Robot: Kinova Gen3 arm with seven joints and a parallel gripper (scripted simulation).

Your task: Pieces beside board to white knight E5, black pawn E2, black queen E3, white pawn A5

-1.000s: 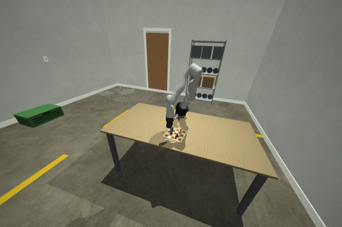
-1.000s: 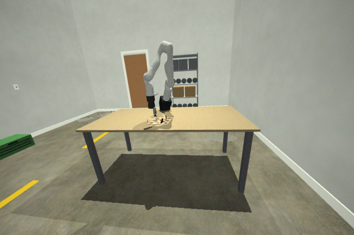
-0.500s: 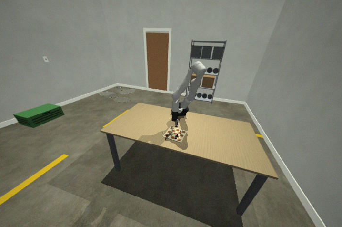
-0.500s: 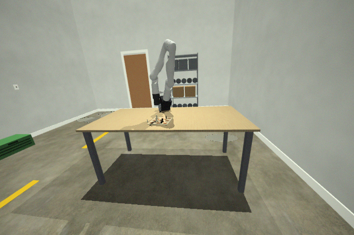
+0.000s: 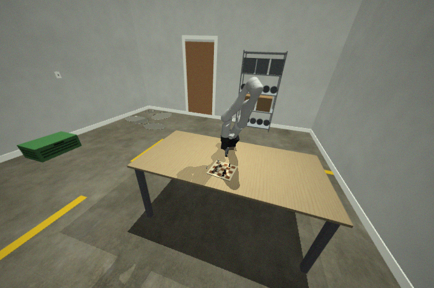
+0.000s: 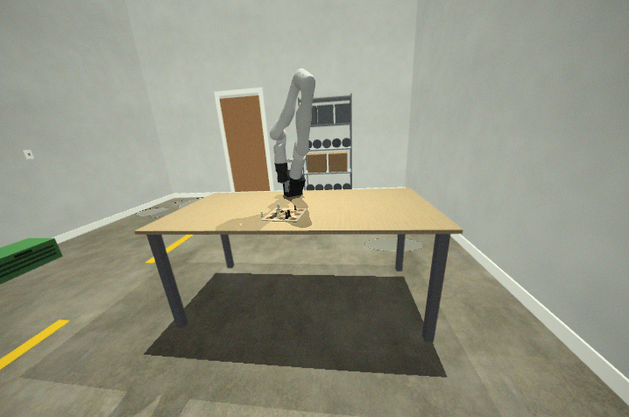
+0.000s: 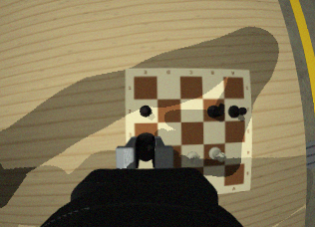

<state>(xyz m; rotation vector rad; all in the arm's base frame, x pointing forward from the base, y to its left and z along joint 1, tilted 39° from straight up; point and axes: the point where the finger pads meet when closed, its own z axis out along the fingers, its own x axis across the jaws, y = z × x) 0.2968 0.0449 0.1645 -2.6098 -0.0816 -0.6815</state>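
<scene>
My gripper is now 13 cm above the black pawn, 4 cm to the right of it and 1 cm past it. From my hand the other things lie so: chessboard (14 cm below, 7 cm ahead, 1 cm to the left); then black queen (1 cm below); then white pawn (14 cm ahead, 13 cm below, 12 cm to the right).
</scene>
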